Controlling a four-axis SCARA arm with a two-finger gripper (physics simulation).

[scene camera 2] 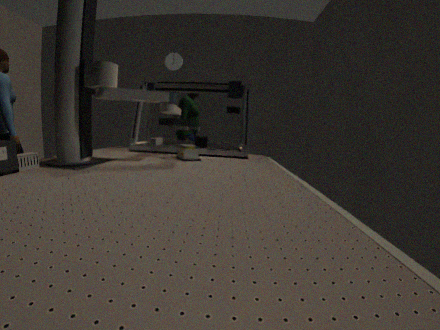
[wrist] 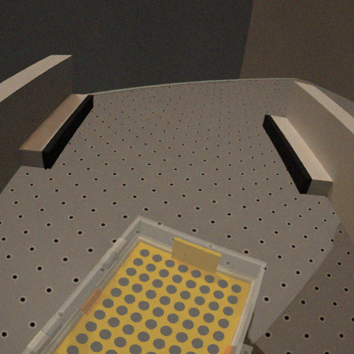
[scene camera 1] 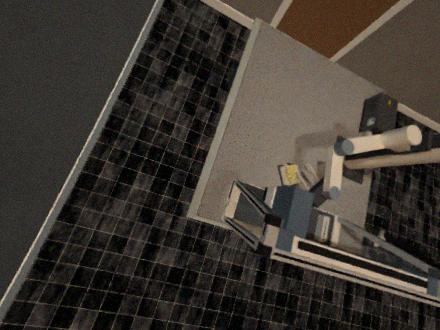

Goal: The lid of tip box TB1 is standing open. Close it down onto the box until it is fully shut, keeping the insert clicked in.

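Pixels of known places: gripper, between the fingertips: [scene camera 2: 193, 128] [scene camera 1: 301, 168]; arm's base, origin of its link: [scene camera 2: 75, 164] [scene camera 1: 348, 159].
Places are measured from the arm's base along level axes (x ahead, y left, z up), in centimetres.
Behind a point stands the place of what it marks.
Tip box TB1 [scene camera 1: 290, 174] @(y 30.8, x 52.0, z 9.0 cm) [scene camera 2: 189, 152] @(y 24.2, x 51.5, z 5.7 cm) [wrist: 165, 320] stands on the perforated bench. In the wrist view it is clear-walled and cut off by the lower edge. Its yellow insert [wrist: 166, 312] with grey round holes lies inside the walls, with a yellow tab at the far end and an orange clip at the left side. I cannot make out the lid or its angle. My gripper [scene camera 1: 310, 176] [wrist: 181, 87] is shut on nothing; a gap remains between its black pads. The pads are beyond the box's far end in the wrist view and beside the box in scene camera 1.
The perforated bench [scene camera 1: 280, 75] @(y -38.9, x 74.0, z 1.3 cm) [scene camera 2: 200, 225] @(y -45.5, x 67.9, z 1.3 cm) bears a framed gantry machine [scene camera 1: 295, 210] @(y 54.3, x 75.8, z 50.1 cm) [scene camera 2: 195, 90] @(y 62.3, x 46.1, z 46.0 cm) close beside the box. A dark cabinet [scene camera 1: 377, 112] @(y -37.8, x -3.5, z 12.2 cm) stands near the arm's column [scene camera 2: 70, 100] @(y -6.0, x 4.4, z 28.9 cm). A person in green [scene camera 2: 189, 112] is behind the gantry; a person in blue [scene camera 2: 6, 100] is at left.
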